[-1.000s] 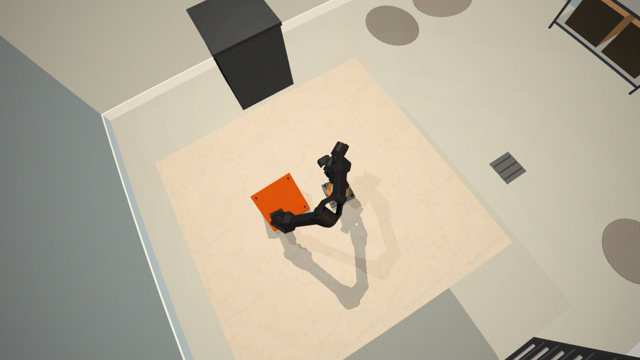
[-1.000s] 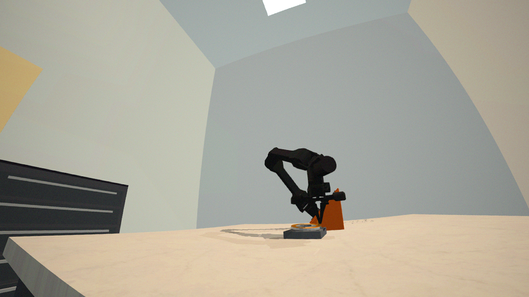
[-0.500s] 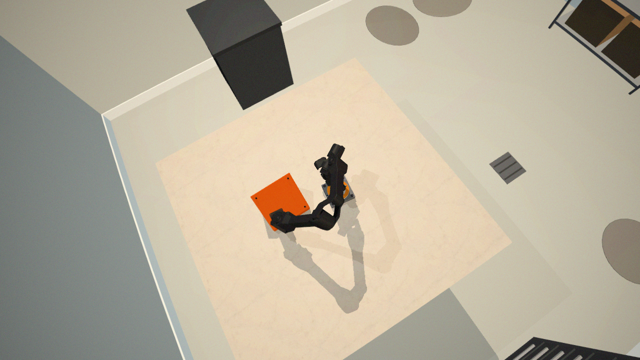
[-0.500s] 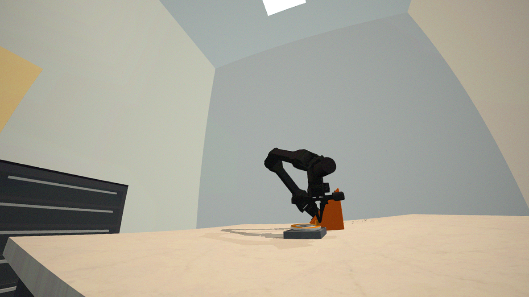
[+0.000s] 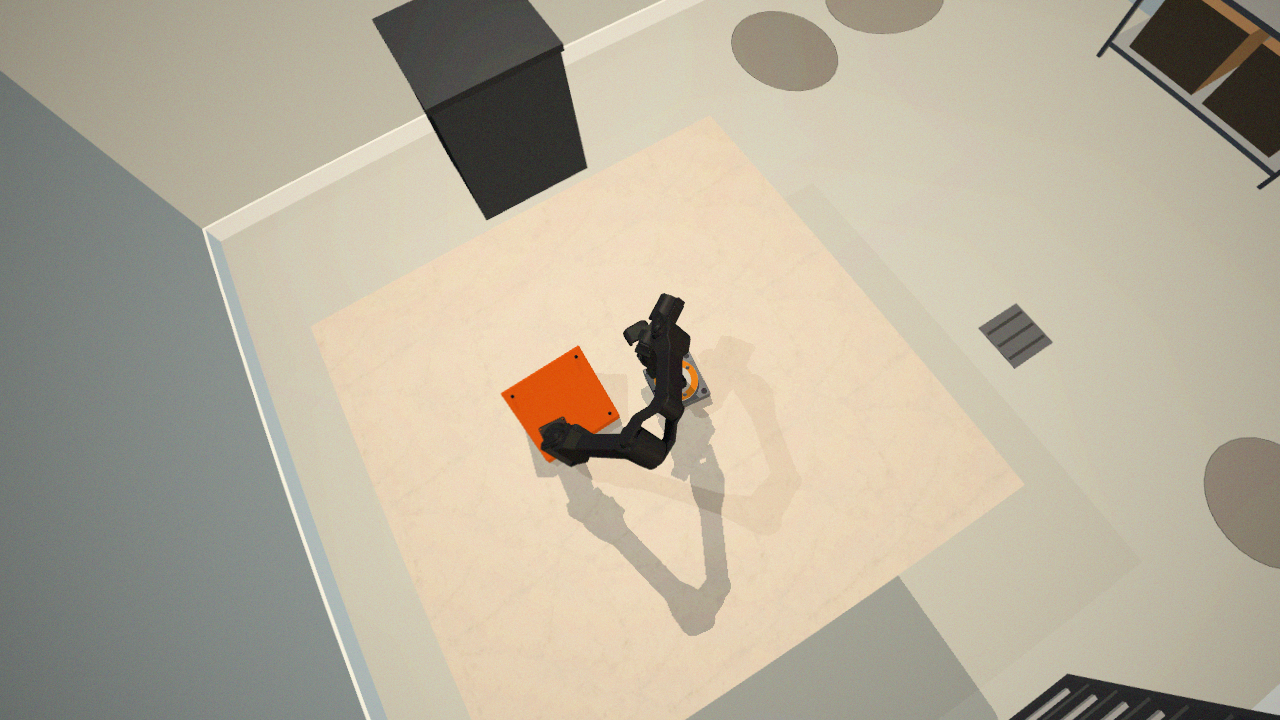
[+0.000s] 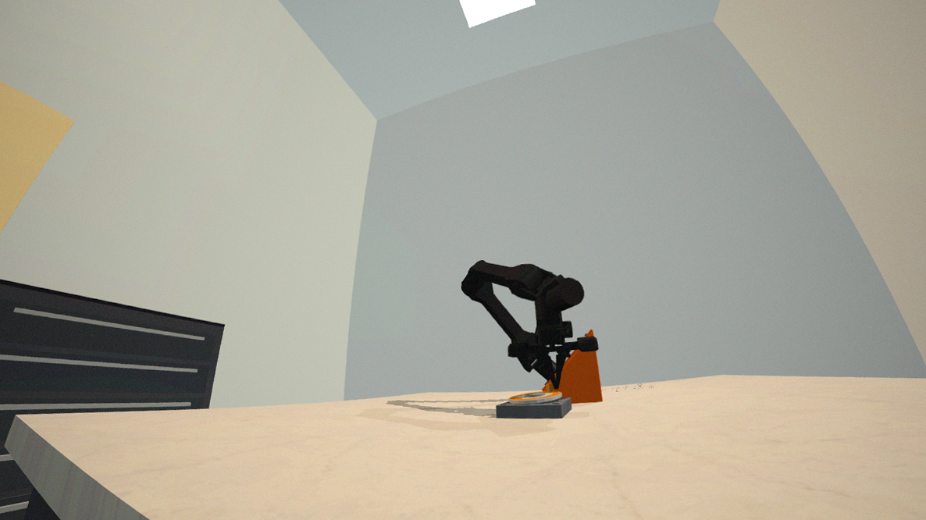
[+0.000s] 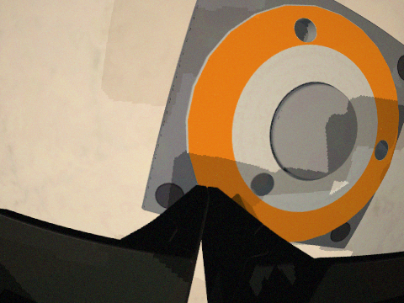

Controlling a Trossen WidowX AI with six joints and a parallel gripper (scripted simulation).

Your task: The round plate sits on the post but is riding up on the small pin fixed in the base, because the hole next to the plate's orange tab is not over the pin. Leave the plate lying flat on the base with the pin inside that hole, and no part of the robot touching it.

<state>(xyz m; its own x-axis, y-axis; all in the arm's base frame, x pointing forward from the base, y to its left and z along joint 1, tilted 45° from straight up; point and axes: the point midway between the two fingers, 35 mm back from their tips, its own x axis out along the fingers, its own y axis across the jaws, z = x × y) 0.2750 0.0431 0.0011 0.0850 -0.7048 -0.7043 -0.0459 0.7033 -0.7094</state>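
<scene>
My gripper tip is 30 mm to the left of the round plate and 10 mm short of it. Also, from my gripper tip: base 40 mm to the right, 30 mm ahead, 20 mm below.
</scene>
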